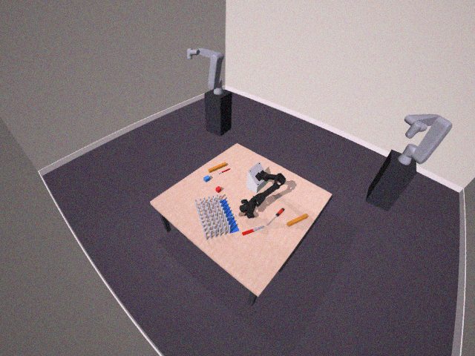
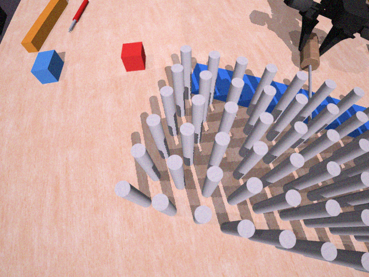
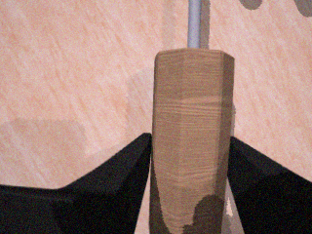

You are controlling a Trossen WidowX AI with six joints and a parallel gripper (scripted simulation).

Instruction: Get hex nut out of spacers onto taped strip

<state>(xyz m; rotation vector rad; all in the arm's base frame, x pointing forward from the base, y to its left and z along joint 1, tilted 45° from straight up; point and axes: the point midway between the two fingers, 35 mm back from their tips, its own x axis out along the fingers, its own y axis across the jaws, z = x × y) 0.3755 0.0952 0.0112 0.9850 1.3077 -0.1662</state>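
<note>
Right now the long tool is 80 mm ahead of my gripper tip and 60 mm to the right of it. Also, from my gripper tip: hex nut: 170 mm ahead, 130 mm to the right, 10 mm below; then blue taped strip: 110 mm to the right, 80 mm ahead, 10 mm below; then red cube: 360 mm to the right, 110 mm behind, 10 mm above.
</note>
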